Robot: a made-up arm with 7 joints. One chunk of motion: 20 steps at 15 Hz.
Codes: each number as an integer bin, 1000 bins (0 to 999) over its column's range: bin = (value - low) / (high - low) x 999, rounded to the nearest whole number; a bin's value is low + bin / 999 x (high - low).
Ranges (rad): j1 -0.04..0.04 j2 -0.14..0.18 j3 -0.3..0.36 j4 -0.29..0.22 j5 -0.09..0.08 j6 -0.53..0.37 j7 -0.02..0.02
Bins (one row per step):
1: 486 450 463 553 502 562 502
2: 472 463 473 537 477 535 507
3: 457 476 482 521 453 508 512
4: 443 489 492 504 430 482 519
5: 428 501 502 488 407 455 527
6: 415 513 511 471 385 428 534
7: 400 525 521 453 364 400 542
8: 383 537 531 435 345 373 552
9: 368 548 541 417 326 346 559
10: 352 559 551 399 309 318 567
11: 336 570 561 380 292 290 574
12: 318 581 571 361 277 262 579
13: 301 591 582 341 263 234 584
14: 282 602 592 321 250 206 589
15: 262 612 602 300 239 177 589
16: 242 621 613 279 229 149 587
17: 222 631 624 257 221 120 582
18: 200 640 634 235 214 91 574
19: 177 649 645 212 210 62 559
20: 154 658 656 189 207 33 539
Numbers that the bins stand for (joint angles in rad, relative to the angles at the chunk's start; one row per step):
1: -0.0011 0.0041 0.0059 -0.0077 -0.0046 -0.0237 0.0001
2: -0.0022 0.0083 0.0125 -0.0159 -0.0088 -0.0480 0.0003
3: -0.0034 0.0125 0.0184 -0.0240 -0.0129 -0.0723 0.0005
4: -0.0045 0.0166 0.0250 -0.0327 -0.0168 -0.0958 0.0008
5: -0.0057 0.0205 0.0317 -0.0409 -0.0207 -0.1201 0.0011
6: -0.0068 0.0243 0.0376 -0.0495 -0.0245 -0.1444 0.0014
7: -0.0080 0.0282 0.0442 -0.0587 -0.0281 -0.1696 0.0017
8: -0.0093 0.0320 0.0508 -0.0679 -0.0313 -0.1940 0.0021
9: -0.0105 0.0355 0.0574 -0.0771 -0.0345 -0.2183 0.0024
10: -0.0118 0.0391 0.0640 -0.0863 -0.0374 -0.2435 0.0027
11: -0.0131 0.0426 0.0706 -0.0960 -0.0403 -0.2687 0.0030
12: -0.0145 0.0461 0.0772 -0.1057 -0.0429 -0.2940 0.0032
13: -0.0159 0.0493 0.0845 -0.1159 -0.0452 -0.3192 0.0034
14: -0.0174 0.0528 0.0911 -0.1261 -0.0475 -0.3444 0.0036
15: -0.0190 0.0560 0.0977 -0.1368 -0.0493 -0.3705 0.0036
16: -0.0206 0.0589 0.1050 -0.1476 -0.0510 -0.3958 0.0035
17: -0.0222 0.0621 0.1123 -0.1588 -0.0524 -0.4219 0.0033
18: -0.0240 0.0650 0.1189 -0.1700 -0.0536 -0.4480 0.0030
19: -0.0258 0.0679 0.1261 -0.1818 -0.0543 -0.4741 0.0024
20: -0.0277 0.0708 0.1334 -0.1935 -0.0548 -0.5003 0.0016

